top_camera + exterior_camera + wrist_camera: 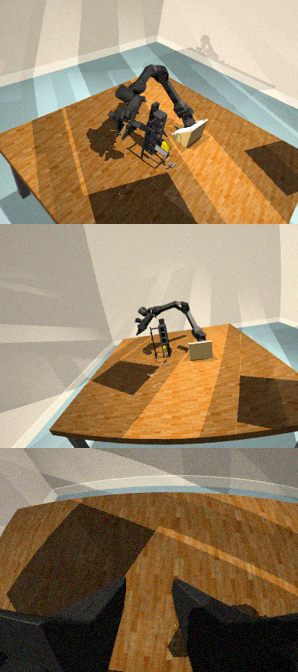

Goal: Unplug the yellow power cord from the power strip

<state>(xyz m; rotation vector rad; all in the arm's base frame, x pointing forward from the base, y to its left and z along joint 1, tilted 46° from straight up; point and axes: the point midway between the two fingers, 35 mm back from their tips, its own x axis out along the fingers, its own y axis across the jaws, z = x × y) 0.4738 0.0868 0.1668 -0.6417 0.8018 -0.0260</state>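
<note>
My gripper tip is now 23 cm past the yellow plug, 9 cm above it and 8 cm to the right of it.
</note>
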